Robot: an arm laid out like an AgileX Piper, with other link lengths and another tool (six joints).
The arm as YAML. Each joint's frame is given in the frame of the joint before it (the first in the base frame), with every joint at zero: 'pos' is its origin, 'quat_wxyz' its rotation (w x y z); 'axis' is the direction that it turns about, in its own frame. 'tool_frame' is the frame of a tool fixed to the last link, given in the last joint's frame.
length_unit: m
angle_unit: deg
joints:
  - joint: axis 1
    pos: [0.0, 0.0, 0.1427]
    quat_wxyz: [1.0, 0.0, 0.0, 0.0]
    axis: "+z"
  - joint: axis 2
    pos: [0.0, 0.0, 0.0]
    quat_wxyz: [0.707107, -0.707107, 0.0, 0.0]
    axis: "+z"
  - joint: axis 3
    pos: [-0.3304, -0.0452, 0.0]
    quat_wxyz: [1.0, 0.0, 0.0, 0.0]
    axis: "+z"
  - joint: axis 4
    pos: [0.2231, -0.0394, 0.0]
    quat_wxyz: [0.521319, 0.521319, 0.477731, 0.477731]
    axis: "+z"
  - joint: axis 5
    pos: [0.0, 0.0, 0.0]
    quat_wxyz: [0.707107, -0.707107, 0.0, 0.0]
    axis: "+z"
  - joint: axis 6
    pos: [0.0, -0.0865, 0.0]
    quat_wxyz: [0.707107, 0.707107, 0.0, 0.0]
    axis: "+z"
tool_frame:
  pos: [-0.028, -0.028, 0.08]
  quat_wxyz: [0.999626, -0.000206, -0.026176, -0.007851]
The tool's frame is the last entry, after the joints.
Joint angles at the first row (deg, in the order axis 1, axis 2, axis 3, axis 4, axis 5, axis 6):
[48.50, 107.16, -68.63, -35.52, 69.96, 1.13]
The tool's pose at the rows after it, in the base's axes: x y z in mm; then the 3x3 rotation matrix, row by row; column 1 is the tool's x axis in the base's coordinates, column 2 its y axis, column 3 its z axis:
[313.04 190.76 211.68], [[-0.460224 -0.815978 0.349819], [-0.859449 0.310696 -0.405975], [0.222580 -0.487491 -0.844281]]
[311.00 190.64 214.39], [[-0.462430 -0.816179 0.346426], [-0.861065 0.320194 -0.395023], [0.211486 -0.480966 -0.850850]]
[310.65 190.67 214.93], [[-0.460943 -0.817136 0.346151], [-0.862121 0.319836 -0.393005], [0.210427 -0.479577 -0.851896]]
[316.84 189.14 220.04], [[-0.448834 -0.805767 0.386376], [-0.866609 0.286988 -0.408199], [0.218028 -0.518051 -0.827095]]
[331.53 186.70 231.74], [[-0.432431 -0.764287 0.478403], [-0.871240 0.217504 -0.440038], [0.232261 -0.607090 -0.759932]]
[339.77 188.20 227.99], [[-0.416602 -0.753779 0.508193], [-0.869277 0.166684 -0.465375], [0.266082 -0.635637 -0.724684]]
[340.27 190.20 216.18], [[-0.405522 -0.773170 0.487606], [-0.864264 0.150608 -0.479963], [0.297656 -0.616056 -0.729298]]
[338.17 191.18 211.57], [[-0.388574 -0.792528 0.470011], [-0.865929 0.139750 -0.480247], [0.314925 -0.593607 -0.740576]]
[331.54 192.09 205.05], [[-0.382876 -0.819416 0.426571], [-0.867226 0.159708 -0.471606], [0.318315 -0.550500 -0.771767]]
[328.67 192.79 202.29], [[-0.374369 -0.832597 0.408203], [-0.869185 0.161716 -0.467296], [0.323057 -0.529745 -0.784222]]
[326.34 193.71 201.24], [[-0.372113 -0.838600 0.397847], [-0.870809 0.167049 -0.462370], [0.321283 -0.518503 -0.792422]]
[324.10 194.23 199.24], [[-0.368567 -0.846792 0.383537], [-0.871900 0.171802 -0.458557], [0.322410 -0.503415 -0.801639]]
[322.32 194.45 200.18], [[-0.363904 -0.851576 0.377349], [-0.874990 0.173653 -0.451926], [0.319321 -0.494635 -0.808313]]
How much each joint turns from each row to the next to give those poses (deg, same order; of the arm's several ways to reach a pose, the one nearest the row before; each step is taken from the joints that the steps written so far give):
[0.00, -1.14, 0.00, 0.28, 0.00, -0.16]
[0.00, -0.64, 0.00, 0.73, 0.00, -0.24]
[0.00, -0.13, 0.00, 0.11, 0.00, -0.17]
[0.00, 0.00, 0.00, -3.07, 0.00, 0.34]
[0.00, 0.31, 0.00, -7.35, 0.00, 1.81]
[0.00, 1.67, 0.00, -3.52, 0.00, 0.62]
[0.00, 1.66, 0.00, 0.50, 0.00, -0.63]
[0.00, 0.29, 0.00, 1.10, 0.00, -1.61]
[0.00, 0.00, 0.00, 3.28, 0.00, -1.67]
[0.00, 0.00, 0.00, 1.35, 0.00, -1.10]
[0.12, -0.10, 0.00, 0.91, 0.00, -0.40]
[0.00, -0.01, 0.00, 1.05, 0.00, -0.62]
[0.00, -0.37, 0.00, 0.69, 0.00, -0.66]

